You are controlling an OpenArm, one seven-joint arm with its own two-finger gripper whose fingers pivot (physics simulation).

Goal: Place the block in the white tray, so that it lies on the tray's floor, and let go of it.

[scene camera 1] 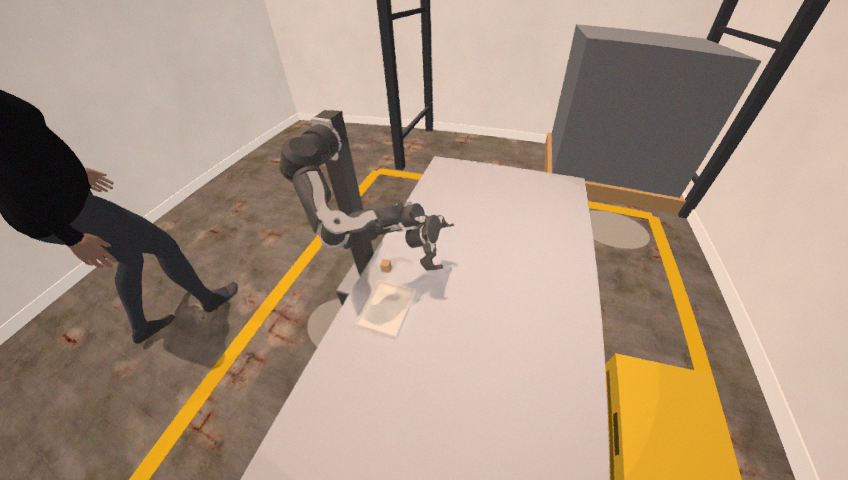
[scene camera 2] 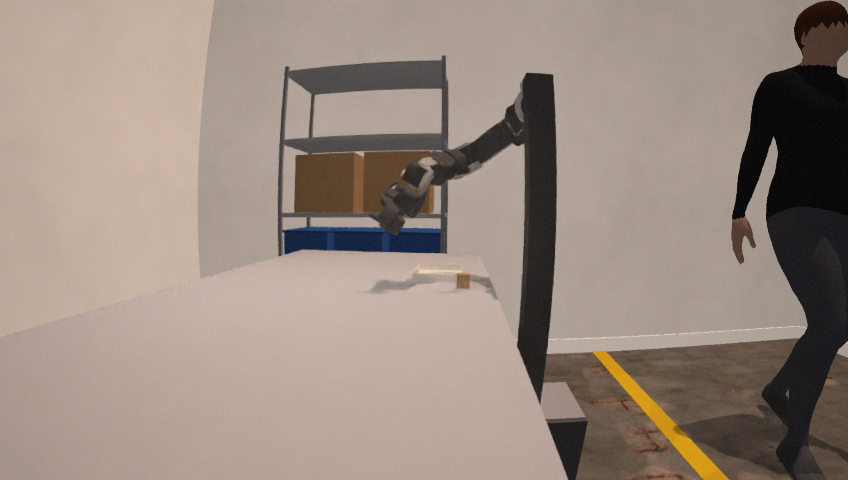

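The small orange-brown block (scene camera 1: 386, 265) (scene camera 2: 462, 280) sits on the table, apart from the white tray, near the table edge on the side of the arm's post. The shallow white tray (scene camera 1: 391, 326) (scene camera 2: 435, 277) lies flat on the table; in the scene camera 2 view the block stands partly in front of its right end. A shadow falls on the tray's floor. My gripper (scene camera 1: 445, 245) (scene camera 2: 382, 224) is open, its two fingers spread wide. It hangs above the table, out towards the table's middle from the block and the tray, with nothing visible between its fingers.
The white table (scene camera 1: 487, 368) (scene camera 2: 267, 380) extends around the tray. The arm's dark post (scene camera 1: 348, 172) (scene camera 2: 538, 208) stands at the table edge close to the block. A person (scene camera 1: 44, 172) (scene camera 2: 791, 148) is on the floor beyond the post. A yellow cabinet (scene camera 1: 672, 416) stands beside the table's opposite edge.
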